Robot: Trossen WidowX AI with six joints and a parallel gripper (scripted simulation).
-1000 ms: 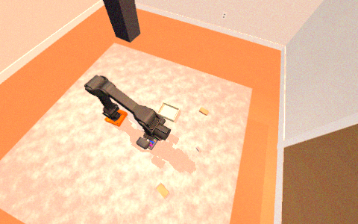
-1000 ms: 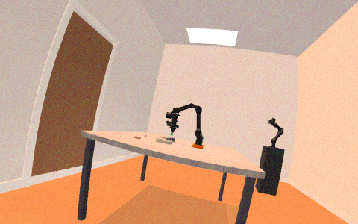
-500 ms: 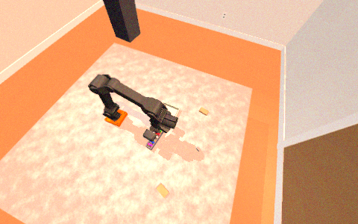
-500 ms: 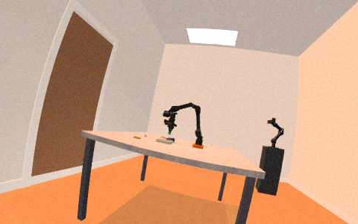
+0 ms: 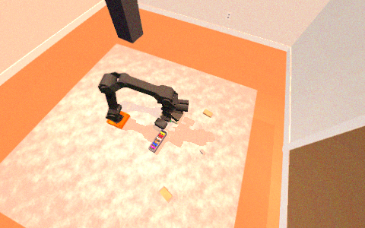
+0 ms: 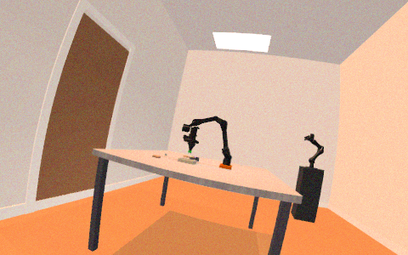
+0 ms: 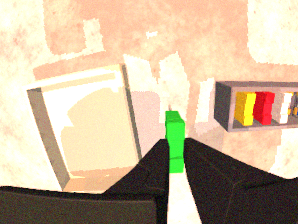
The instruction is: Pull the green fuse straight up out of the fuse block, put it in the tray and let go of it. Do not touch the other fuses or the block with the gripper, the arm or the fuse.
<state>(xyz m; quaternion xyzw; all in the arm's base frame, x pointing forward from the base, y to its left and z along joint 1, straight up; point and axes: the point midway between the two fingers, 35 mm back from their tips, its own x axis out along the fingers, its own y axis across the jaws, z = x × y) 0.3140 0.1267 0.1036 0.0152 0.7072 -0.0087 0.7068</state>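
Now: the white tray 30 mm behind my gripper tip, 80 mm to the left of it and 90 mm below it. The rest, counted from my gripper tip: green fuse 10 mm below.
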